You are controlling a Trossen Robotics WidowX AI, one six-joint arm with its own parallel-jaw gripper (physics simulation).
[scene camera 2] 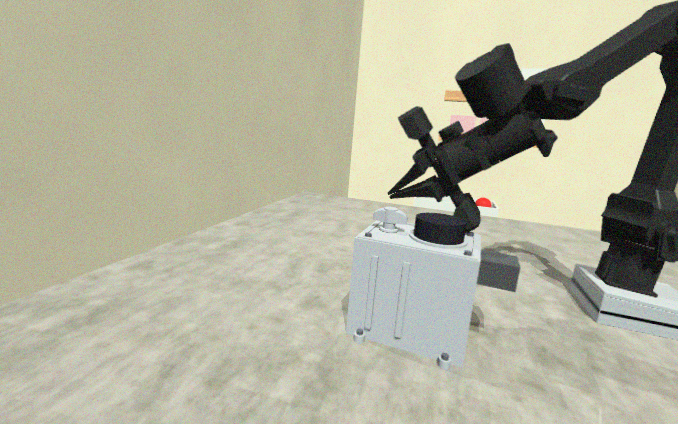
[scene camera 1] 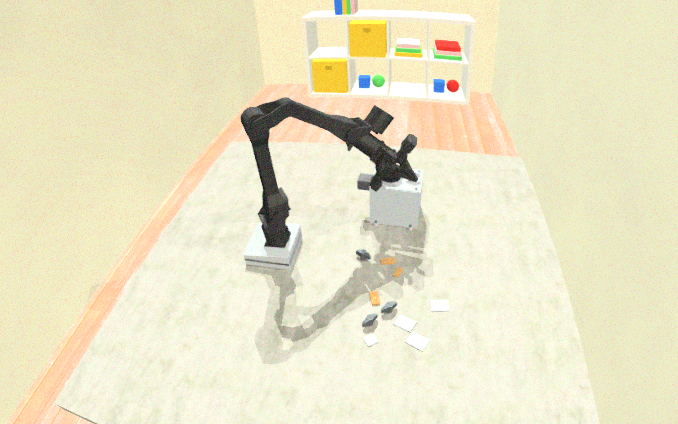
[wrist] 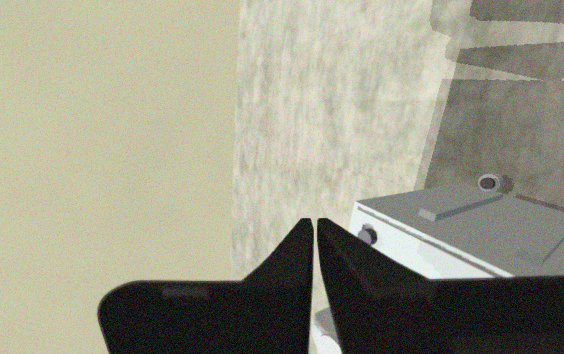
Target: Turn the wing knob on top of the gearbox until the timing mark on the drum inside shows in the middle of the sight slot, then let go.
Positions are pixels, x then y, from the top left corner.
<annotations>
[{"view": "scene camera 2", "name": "my gripper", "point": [389, 195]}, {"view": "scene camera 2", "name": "grey gearbox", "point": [414, 289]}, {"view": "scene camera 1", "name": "my gripper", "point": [417, 180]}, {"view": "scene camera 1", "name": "grey gearbox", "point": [397, 202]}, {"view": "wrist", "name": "my gripper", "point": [313, 228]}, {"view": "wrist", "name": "grey gearbox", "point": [454, 231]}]
</annotations>
